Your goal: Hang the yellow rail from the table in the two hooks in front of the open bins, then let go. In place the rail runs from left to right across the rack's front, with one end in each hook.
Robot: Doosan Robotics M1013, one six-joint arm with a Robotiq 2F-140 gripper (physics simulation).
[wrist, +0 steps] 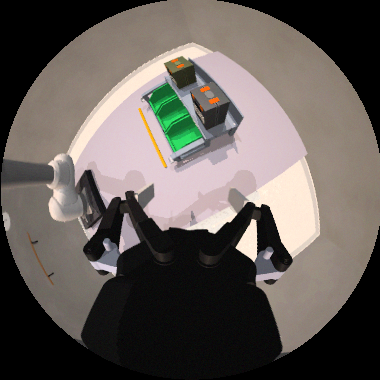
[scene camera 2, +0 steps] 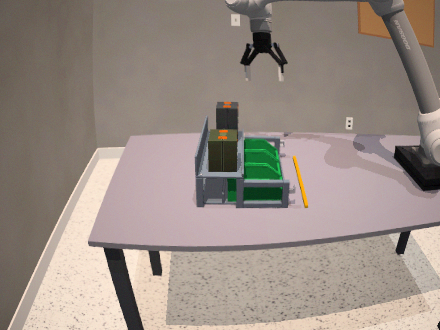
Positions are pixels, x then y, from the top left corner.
Scene:
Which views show my gripper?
The wrist view and scene camera 2: all of them.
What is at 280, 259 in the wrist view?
My gripper.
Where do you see an olive toolbox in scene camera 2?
222, 144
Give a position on a dark grey toolbox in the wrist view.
At 210, 104

